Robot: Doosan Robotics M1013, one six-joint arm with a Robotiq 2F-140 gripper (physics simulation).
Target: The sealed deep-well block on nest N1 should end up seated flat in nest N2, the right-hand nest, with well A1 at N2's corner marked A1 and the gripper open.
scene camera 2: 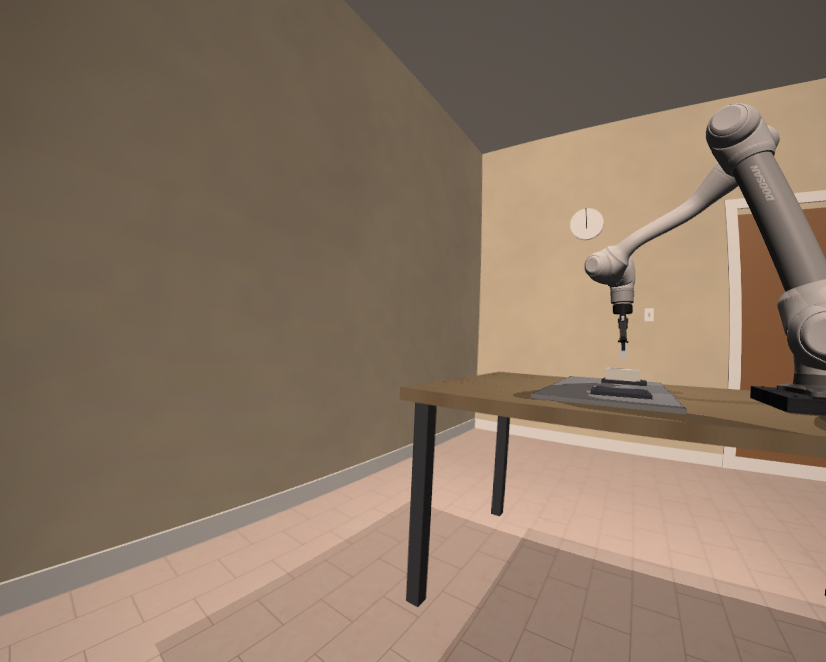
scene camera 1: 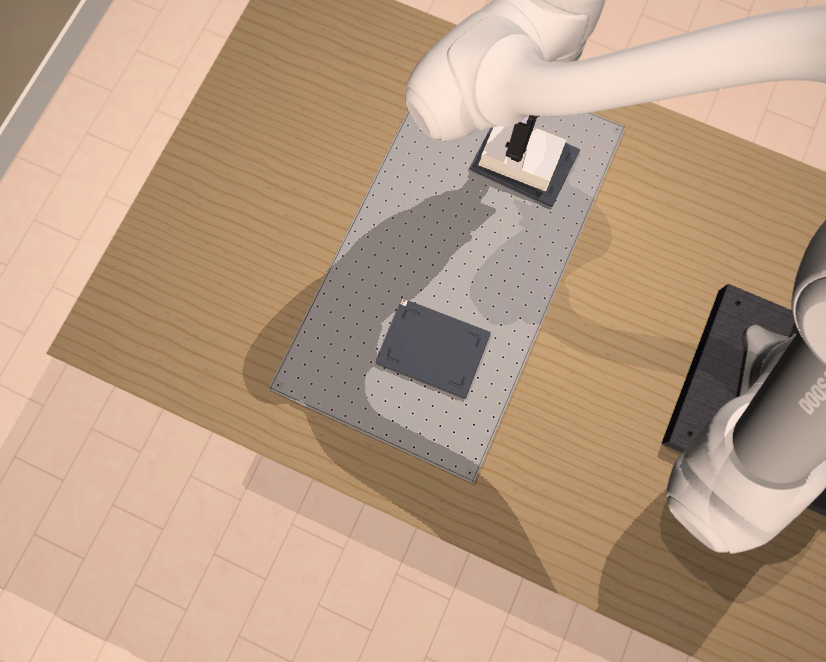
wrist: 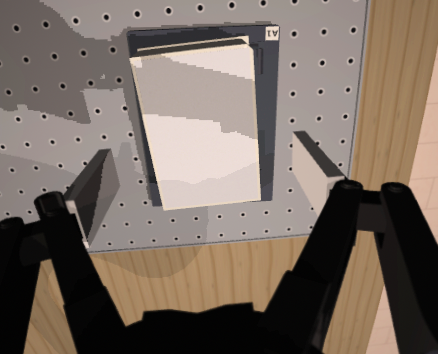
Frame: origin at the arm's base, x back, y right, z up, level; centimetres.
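Where they show: gripper, fingertip midpoint: (scene camera 2: 623,359) (wrist: 203,159).
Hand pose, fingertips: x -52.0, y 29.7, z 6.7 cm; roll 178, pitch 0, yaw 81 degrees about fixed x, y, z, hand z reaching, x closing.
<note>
Each offset is from my fingertips to the top centre of the thing. "pt": to the spot under its first point. Level surfaces: height alone.
The sealed deep-well block @[dx -0.1, dy -0.1, dz -3.8 cm] (scene camera 1: 544,157) (scene camera 2: 623,373) (wrist: 200,145) is cream-white and rests on the dark nest (scene camera 1: 569,157) (scene camera 2: 642,382) (wrist: 266,150), the farther nest from scene camera 2, which I take as N2. In the wrist view the block is turned a few degrees against the nest's edges, so it looks skewed; whether it lies flat is unclear. Its cut corner is near the nest's A1 label @[pt dx -5.5, dy +7.0, dz -8.1 cm] (wrist: 272,33). My gripper (scene camera 2: 623,355) (wrist: 203,159) is open, its fingertips apart on both sides of the block and above it. The sealed wells are hidden.
The other dark nest @[dx -6.4, dy -37.5, dz -7.9 cm] (scene camera 1: 434,350) (scene camera 2: 621,393) holds no block and has a small pale tag at one corner. Both nests are on the grey perforated plate @[dz -9.3 cm] (scene camera 1: 348,337) (wrist: 320,77) on the wooden table @[dz -10.6 cm] (scene camera 1: 206,172). The robot's black base plate (scene camera 1: 706,365) stands at the side.
</note>
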